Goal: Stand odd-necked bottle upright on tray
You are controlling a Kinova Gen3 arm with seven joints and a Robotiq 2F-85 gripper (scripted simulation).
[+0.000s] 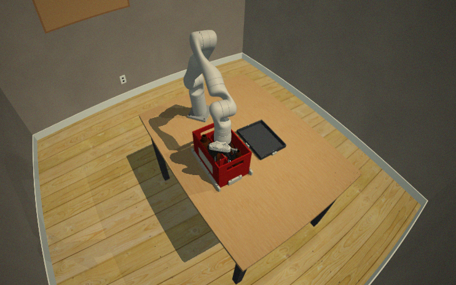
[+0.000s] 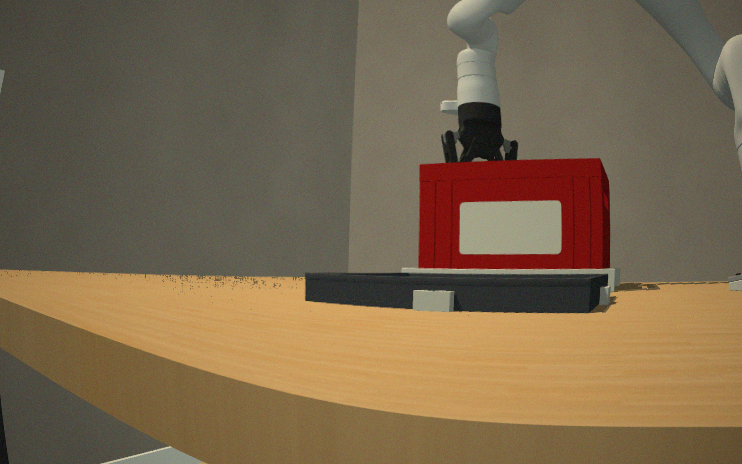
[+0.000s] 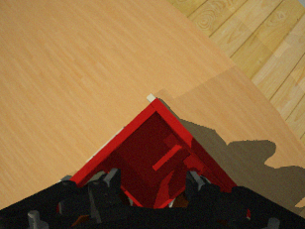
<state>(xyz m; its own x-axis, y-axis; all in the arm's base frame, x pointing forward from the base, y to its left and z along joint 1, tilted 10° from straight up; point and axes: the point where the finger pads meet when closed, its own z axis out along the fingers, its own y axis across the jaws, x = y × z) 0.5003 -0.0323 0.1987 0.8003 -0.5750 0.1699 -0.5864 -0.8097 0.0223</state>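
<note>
Now: hand 1 cm past the glass bottle, 9 cm to the right of it and 7 cm above it. From my hand the other things lie so: dark grey tray (16 cm behind, 32 cm to the left, 14 cm below); then red crate (9 cm behind, 3 cm to the left, 7 cm below).
</note>
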